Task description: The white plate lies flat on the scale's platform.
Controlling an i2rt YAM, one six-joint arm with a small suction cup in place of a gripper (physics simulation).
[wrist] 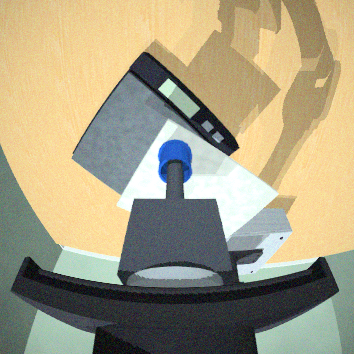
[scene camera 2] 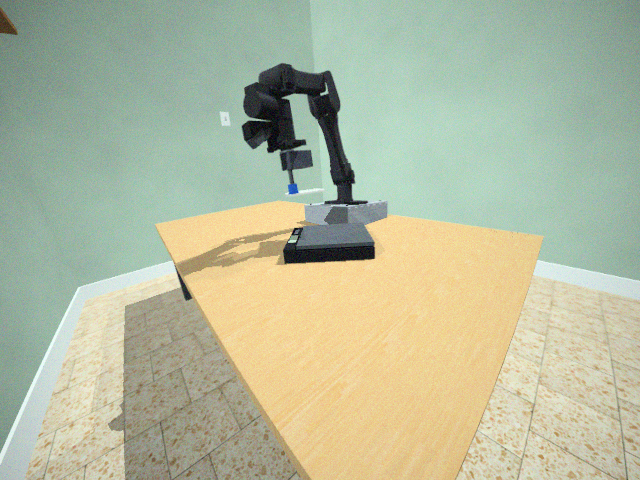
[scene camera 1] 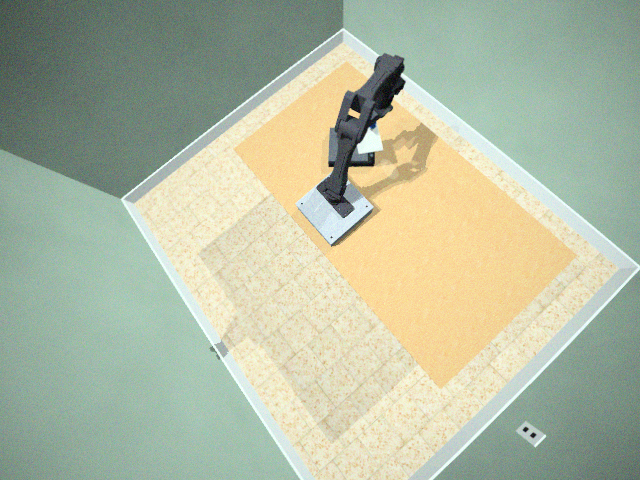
My suction cup holds a white plate; nothing else touches it. A scale sits on the table.
